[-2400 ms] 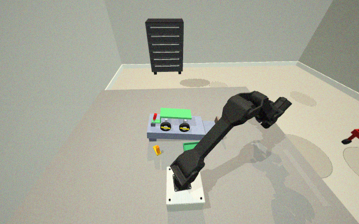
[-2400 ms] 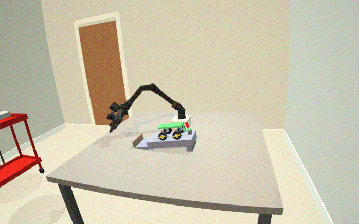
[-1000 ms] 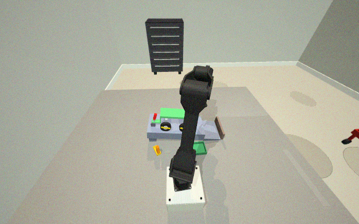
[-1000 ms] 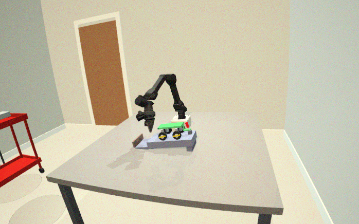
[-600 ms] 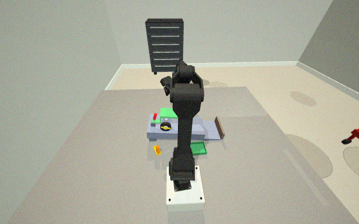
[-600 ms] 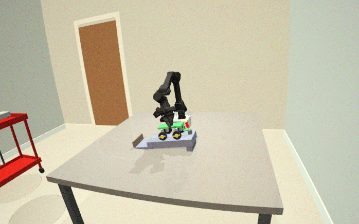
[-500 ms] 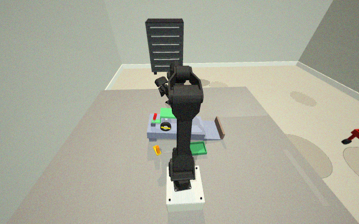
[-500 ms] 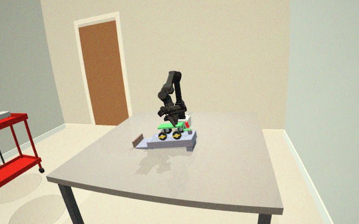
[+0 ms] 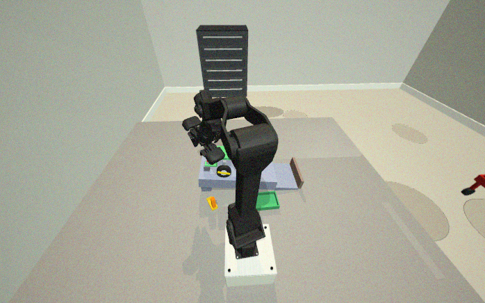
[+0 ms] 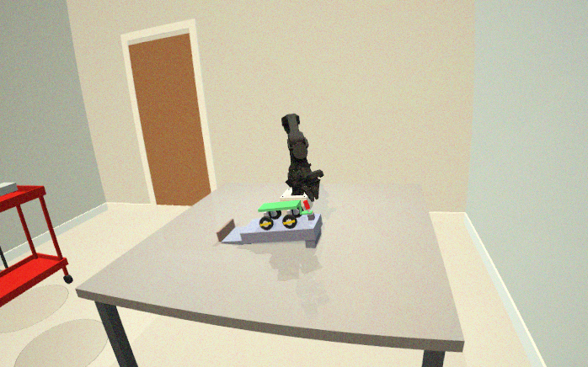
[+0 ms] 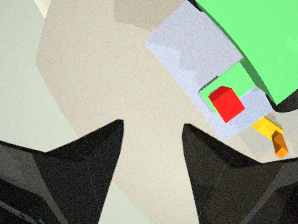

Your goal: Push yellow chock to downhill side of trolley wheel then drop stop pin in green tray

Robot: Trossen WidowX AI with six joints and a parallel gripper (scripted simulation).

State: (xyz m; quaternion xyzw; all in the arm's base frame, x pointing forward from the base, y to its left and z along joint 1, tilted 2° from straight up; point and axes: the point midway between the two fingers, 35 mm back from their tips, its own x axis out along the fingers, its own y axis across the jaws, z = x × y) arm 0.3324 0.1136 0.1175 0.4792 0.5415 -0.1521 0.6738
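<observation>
Right now the red-headed stop pin is 50 mm below my gripper tip, 30 mm to the right of it and 20 mm behind it. The rest, counted from my gripper tip: yellow chock 160 mm below, 130 mm behind, 30 mm to the right; then grey-blue ramp 150 mm to the right, 130 mm below, 10 mm behind; then green-decked trolley 140 mm to the right, 60 mm below, 10 mm behind.
</observation>
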